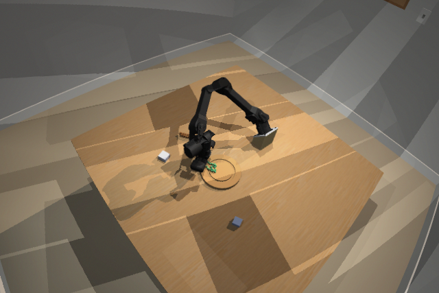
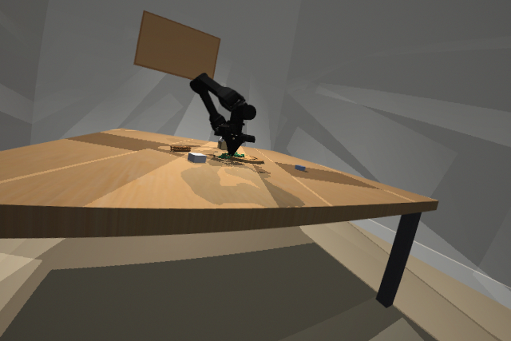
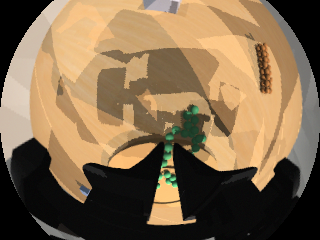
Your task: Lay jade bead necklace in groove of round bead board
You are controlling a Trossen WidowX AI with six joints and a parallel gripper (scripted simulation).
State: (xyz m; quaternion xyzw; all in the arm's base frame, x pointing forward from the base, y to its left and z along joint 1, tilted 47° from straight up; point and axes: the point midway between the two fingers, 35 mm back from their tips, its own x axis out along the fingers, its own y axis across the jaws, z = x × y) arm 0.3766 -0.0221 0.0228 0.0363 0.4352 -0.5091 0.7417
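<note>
My gripper tip is 70 mm to the right of the round wooden bead board, 60 mm past it and 10 mm above it. From my gripper tip the other things lie so: blue block: 330 mm to the left, 30 mm ahead, 10 mm below; then pale grey block: 140 mm to the right, 140 mm ahead.
</note>
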